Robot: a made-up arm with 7 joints.
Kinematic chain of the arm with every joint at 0, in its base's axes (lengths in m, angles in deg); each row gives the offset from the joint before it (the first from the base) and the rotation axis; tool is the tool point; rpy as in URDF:
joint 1: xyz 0 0 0.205 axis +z
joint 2: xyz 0 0 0 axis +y
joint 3: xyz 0 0 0.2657 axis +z
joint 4: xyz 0.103 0 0 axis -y
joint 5: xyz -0.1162 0 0.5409 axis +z
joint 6: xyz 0 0 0 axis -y
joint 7: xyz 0.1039 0 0 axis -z
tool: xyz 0 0 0 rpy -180 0 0
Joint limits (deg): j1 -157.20..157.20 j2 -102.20..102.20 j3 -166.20..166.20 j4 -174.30..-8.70 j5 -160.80..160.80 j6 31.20..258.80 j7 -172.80..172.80
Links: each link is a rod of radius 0.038 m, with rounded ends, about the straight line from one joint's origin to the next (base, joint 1, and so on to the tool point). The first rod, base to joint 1, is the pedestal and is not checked.
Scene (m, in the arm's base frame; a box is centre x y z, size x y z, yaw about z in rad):
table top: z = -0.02
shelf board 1: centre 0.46 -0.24 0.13 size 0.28 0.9 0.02 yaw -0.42
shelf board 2: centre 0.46 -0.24 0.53 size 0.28 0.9 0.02 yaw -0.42
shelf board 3: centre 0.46 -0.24 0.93 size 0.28 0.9 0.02 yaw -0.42
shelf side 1: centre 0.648 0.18 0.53 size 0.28 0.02 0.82 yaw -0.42
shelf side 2: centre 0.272 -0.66 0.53 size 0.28 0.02 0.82 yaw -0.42
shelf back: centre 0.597 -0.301 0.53 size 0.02 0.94 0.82 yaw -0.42
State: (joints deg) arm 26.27 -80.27 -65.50 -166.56 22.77 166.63 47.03
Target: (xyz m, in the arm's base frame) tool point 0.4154 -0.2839 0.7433
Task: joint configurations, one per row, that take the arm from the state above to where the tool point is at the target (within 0.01 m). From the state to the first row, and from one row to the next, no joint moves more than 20 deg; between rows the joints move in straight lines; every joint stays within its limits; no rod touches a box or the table.
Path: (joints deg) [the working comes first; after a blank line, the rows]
Joints at the target: 45.27 -62.76 -41.48 -118.47 16.50 153.19 47.03
Straight joint move there: touches shelf board 2.

1: 44.06 -84.66 -57.13 -168.11 27.05 157.25 57.27
2: 61.85 -89.04 -48.76 -169.66 31.33 147.86 67.51
3: 79.63 -93.43 -40.39 -171.20 35.61 138.48 77.76
4: 97.42 -97.81 -32.02 -172.75 39.90 129.10 88.00
5: 115.21 -102.20 -23.66 -174.30 44.18 119.72 98.24
6: 98.72 -100.76 -23.19 -169.03 38.45 129.71 88.00
7: 82.23 -99.31 -22.73 -163.75 32.72 139.71 77.76
8: 65.74 -97.87 -22.27 -158.48 26.99 149.71 67.51
9: 49.25 -96.43 -21.81 -153.20 21.26 159.70 57.27
10: 32.76 -94.98 -21.34 -147.93 15.54 169.70 47.03
11: 39.01 -78.87 -31.41 -133.20 16.02 161.45 47.03
12: 45.27 -62.76 -41.48 -118.47 16.50 153.19 47.03

